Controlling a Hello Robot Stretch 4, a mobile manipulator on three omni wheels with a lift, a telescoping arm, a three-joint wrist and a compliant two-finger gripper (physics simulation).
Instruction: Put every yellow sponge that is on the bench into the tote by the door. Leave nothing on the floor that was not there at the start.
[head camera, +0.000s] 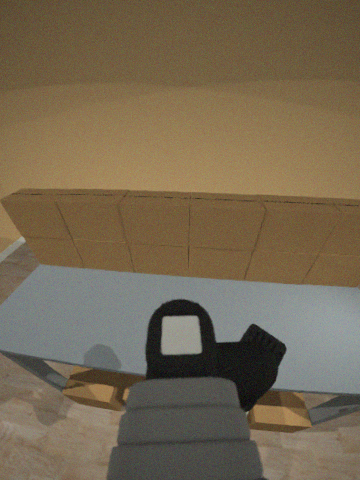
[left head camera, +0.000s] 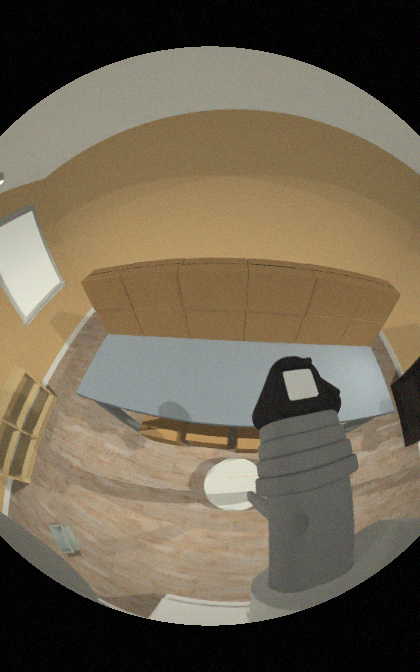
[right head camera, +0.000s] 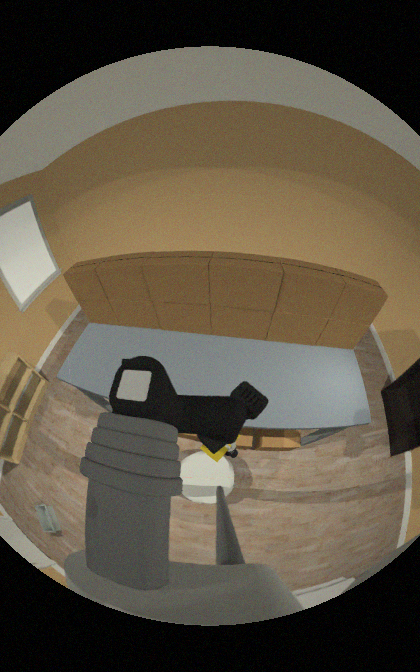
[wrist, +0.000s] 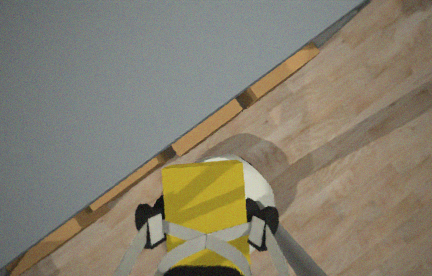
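My gripper (wrist: 207, 212) is shut on a yellow sponge (wrist: 205, 187) (right head camera: 214, 455), with one fingertip pressed against each side. In the wrist view the sponge is held over the floor just off the bench's front edge, partly over a round white top. The blue-grey bench (head camera: 100, 310) (left head camera: 200, 367) (right head camera: 315, 387) (wrist: 100, 90) stands ahead, and no sponge shows on its visible surface. The arm hides part of it. A small grey-green open container (left head camera: 65, 539) (right head camera: 48, 518), possibly the tote, is on the floor at the lower left. A door beside it cannot be made out.
The round white top (left head camera: 230, 484) (right head camera: 207, 472) (wrist: 260, 187) stands in front of the bench, below the gripper. Brown cabinets (head camera: 225, 225) line the bench's back. Orange-brown boxes (head camera: 280, 412) show beneath it. A wooden shelf unit (left head camera: 41, 434) stands left, a dark object (right head camera: 405, 415) right.
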